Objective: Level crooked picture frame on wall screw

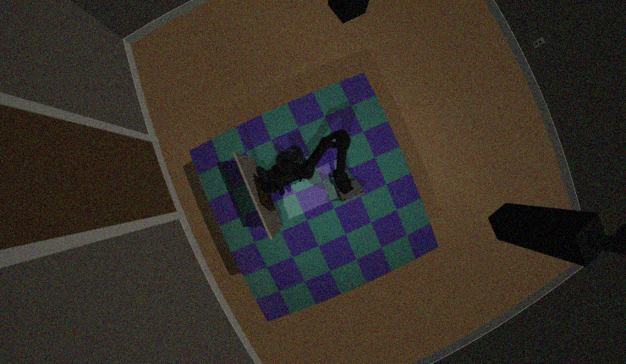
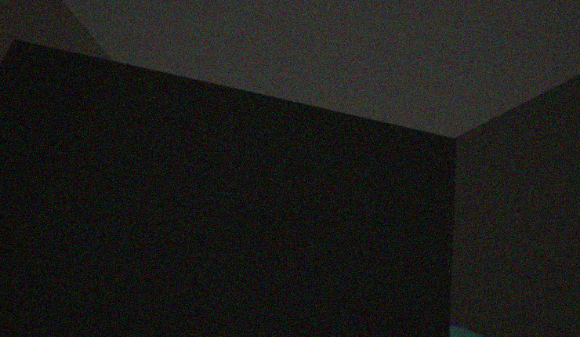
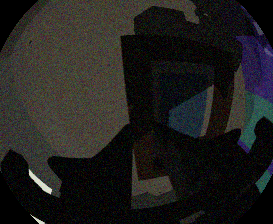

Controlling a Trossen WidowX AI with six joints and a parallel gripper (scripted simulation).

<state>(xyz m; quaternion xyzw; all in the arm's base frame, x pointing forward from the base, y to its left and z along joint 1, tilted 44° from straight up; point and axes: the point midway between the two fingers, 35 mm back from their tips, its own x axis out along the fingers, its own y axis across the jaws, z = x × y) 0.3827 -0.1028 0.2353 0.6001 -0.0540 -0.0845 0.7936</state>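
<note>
The dark picture frame is 50 mm below my gripper tip, 20 mm to the left of it and 10 mm ahead of it. Round my gripper tip: pale wall panel (70 mm below, 20 mm ahead, 10 mm to the left).
</note>
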